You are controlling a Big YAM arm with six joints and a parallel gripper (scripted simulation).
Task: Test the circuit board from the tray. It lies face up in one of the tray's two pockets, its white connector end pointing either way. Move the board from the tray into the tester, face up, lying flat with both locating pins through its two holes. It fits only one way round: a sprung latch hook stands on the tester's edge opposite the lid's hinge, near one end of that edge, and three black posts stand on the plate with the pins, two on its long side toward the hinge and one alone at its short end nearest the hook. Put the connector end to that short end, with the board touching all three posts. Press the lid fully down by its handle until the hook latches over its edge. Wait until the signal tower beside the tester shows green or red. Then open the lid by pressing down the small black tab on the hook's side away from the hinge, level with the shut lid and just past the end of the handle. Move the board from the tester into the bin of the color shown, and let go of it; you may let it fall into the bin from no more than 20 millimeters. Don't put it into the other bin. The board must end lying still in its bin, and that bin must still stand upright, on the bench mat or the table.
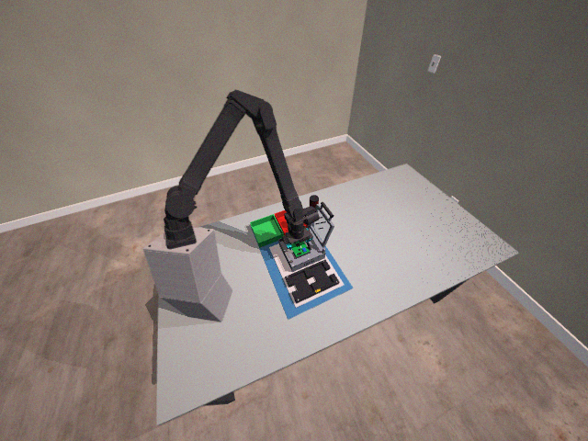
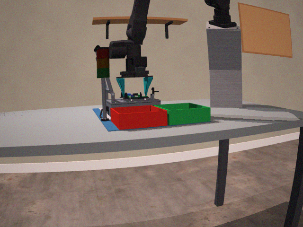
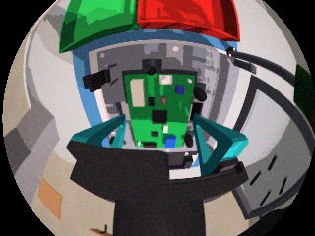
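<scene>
My gripper is now right at the green circuit board. Also, from my hand: tester lid 120 mm ahead, 100 mm above, 10 mm to the right; tester plate 10 mm to the left, 10 mm below, 10 mm ahead; latch hook 60 mm to the left, 60 mm behind, 10 mm above.
</scene>
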